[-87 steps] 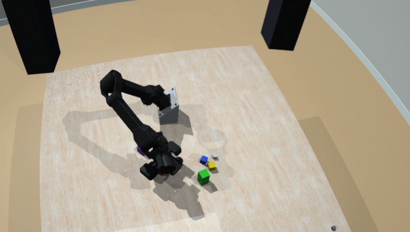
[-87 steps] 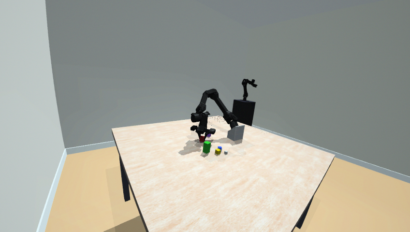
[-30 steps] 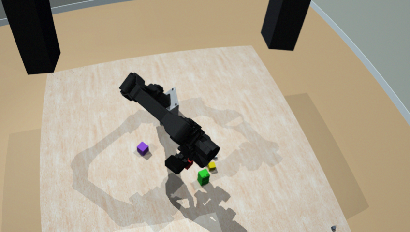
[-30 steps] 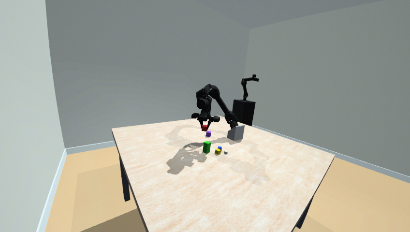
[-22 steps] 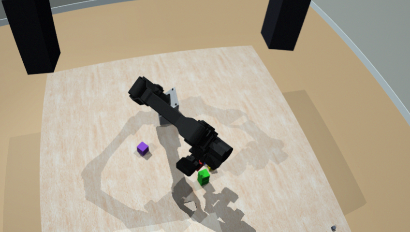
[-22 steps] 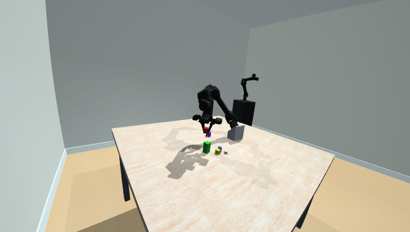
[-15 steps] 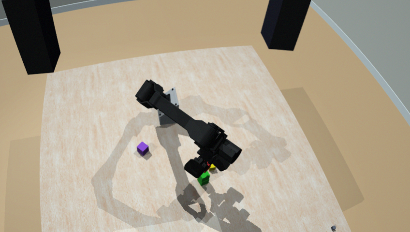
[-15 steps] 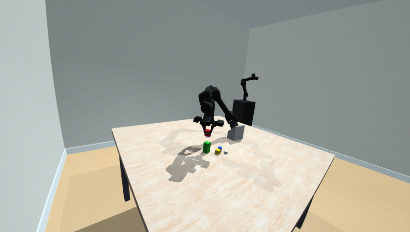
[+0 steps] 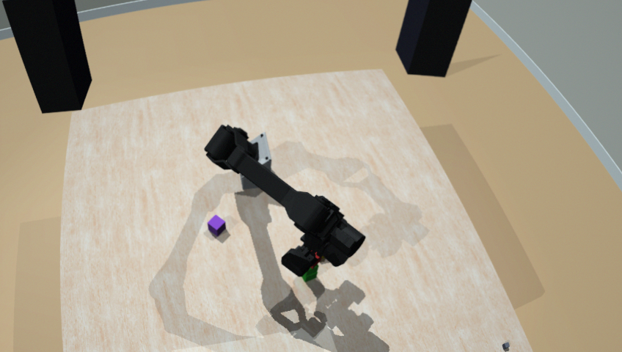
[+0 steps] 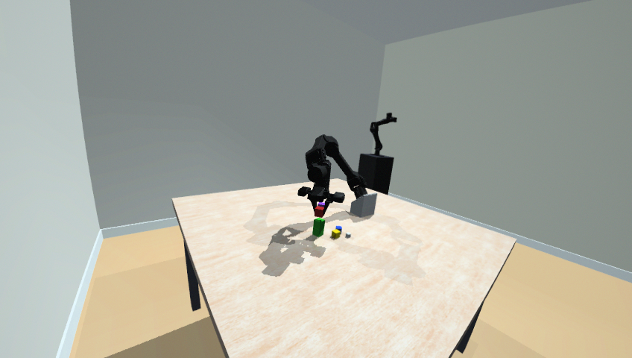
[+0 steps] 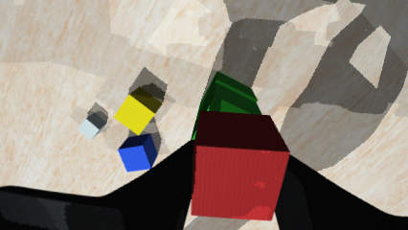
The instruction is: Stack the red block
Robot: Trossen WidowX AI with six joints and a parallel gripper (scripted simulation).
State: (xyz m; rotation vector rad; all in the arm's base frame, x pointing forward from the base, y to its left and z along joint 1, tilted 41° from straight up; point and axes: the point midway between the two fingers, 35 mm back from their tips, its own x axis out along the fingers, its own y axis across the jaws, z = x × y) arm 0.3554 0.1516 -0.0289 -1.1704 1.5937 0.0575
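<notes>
The yellow block is 60 mm behind my gripper tip, 40 mm to the left of it and 80 mm below it. Round my gripper tip: blue block 100 mm behind, 20 mm to the left, 80 mm below; then white block 110 mm behind, 70 mm to the left, 90 mm below; then red block 10 mm above.
</notes>
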